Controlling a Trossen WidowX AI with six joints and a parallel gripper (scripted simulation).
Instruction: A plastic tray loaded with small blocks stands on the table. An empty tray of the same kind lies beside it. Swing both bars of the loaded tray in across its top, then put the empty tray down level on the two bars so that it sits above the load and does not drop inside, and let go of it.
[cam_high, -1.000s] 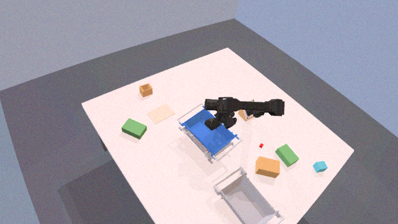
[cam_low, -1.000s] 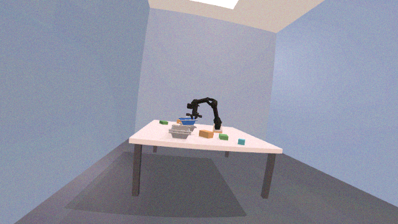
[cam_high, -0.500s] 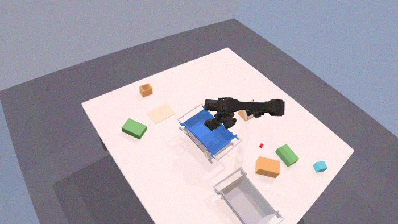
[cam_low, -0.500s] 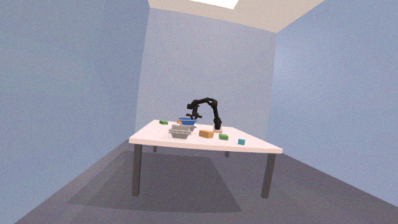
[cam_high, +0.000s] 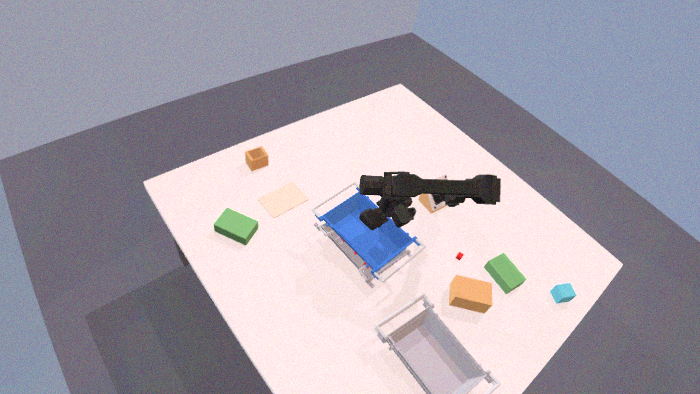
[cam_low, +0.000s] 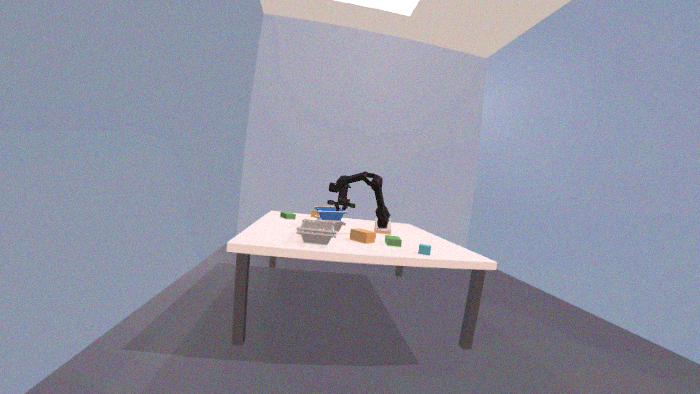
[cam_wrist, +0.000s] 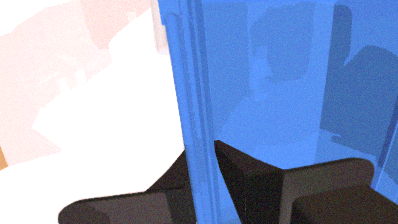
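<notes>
The blue tray is 70 mm ahead of my gripper tip, 10 mm to the left of it and 30 mm above it. Also, from my gripper tip: cyan cube (390 mm behind, 550 mm to the left, 60 mm below); then flat sheet (160 mm ahead, 310 mm to the right, 80 mm below); then orange box (100 mm behind, 340 mm to the left, 60 mm below).
</notes>
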